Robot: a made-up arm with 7 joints.
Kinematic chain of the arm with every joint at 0, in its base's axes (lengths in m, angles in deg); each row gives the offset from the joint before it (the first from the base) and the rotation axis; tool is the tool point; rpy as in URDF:
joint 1: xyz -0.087 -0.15 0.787 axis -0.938 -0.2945 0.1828
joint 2: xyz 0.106 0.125 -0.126 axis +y
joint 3: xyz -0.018 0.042 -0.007 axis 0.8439 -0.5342 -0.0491
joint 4: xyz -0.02 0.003 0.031 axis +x
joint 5: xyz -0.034 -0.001 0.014 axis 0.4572 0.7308 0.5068
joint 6: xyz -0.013 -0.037 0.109 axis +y
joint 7: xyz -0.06 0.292 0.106 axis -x
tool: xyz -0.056 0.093 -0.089 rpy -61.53 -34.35 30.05
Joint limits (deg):
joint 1: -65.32..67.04
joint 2: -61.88..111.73
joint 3: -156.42..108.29
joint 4: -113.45..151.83
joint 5: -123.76..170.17
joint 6: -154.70..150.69
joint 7: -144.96..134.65
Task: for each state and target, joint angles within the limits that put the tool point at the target. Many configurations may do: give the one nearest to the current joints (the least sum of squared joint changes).
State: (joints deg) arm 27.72 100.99 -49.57 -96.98 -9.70 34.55 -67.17
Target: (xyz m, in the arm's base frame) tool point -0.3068 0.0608 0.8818
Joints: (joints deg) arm 51.27 111.05 -49.93 -96.83 -11.49 37.74 -59.67
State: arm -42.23 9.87 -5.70 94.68 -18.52 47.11 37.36
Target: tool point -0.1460 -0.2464 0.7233
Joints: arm -52.84 12.39 3.65 116.00 -1.48 58.28 59.58
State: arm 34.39 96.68 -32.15 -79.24 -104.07 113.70 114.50
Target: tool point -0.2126 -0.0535 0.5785
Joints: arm 39.60 78.96 -30.55 -79.17 -102.32 105.04 106.33
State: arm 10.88 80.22 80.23 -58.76 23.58 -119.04 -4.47
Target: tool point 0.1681 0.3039 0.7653
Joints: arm 5.62 77.53 86.24 -50.54 27.68 -118.95 -1.35
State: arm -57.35 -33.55 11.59 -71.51 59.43 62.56 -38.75
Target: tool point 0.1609 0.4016 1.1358
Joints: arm -65.32 -24.88 -11.10 -67.77 37.64 33.93 -51.57
